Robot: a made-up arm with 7 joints. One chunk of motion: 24 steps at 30 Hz.
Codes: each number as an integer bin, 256 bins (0 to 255) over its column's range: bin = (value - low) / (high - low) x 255, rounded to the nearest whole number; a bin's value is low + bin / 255 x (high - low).
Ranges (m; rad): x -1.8..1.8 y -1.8..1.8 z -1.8..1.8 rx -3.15..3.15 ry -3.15..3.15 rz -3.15..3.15
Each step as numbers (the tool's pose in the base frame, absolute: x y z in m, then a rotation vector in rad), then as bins.
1 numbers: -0.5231 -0.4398 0.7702 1.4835 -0.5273 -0.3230
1 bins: 90 96 182 188 106 114
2 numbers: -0.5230 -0.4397 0.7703 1.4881 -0.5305 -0.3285
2 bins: 90 96 182 188 106 114
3 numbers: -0.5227 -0.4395 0.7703 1.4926 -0.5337 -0.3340
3 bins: 90 96 182 188 106 114
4 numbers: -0.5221 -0.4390 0.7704 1.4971 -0.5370 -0.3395
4 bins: 91 96 182 188 106 114
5 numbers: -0.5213 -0.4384 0.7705 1.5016 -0.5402 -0.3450
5 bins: 91 96 182 188 106 114
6 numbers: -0.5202 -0.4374 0.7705 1.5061 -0.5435 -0.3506
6 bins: 91 97 182 188 106 113
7 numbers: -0.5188 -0.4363 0.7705 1.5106 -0.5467 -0.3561
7 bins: 91 97 182 189 105 113
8 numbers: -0.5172 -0.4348 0.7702 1.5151 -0.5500 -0.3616
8 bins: 91 97 182 189 105 113
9 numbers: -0.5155 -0.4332 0.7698 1.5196 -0.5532 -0.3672
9 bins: 91 97 182 189 105 113
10 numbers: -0.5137 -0.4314 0.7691 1.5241 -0.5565 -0.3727
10 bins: 91 97 182 189 105 112
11 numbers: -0.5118 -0.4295 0.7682 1.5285 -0.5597 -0.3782
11 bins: 91 97 182 189 105 112
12 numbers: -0.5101 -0.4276 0.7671 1.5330 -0.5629 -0.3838
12 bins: 91 97 182 190 105 112
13 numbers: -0.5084 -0.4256 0.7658 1.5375 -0.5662 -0.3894
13 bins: 91 97 182 190 105 112
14 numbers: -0.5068 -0.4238 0.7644 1.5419 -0.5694 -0.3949
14 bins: 92 97 182 190 104 112
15 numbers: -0.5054 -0.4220 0.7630 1.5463 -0.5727 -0.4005
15 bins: 92 98 182 190 104 111
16 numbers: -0.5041 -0.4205 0.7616 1.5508 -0.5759 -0.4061
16 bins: 92 98 181 190 104 111
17 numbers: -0.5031 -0.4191 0.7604 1.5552 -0.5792 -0.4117
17 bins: 92 98 181 190 104 111
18 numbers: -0.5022 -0.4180 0.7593 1.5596 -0.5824 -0.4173
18 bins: 92 98 181 191 104 111
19 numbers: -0.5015 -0.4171 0.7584 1.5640 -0.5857 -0.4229
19 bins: 92 98 181 191 104 110
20 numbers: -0.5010 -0.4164 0.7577 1.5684 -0.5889 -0.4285
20 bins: 92 98 181 191 104 110
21 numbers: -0.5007 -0.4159 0.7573 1.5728 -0.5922 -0.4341
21 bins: 92 98 181 191 104 110
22 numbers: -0.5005 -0.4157 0.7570 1.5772 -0.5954 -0.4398
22 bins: 92 98 181 191 103 110
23 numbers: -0.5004 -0.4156 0.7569 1.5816 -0.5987 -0.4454
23 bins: 92 98 181 192 103 109
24 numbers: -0.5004 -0.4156 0.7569 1.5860 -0.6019 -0.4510
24 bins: 92 98 181 192 103 109
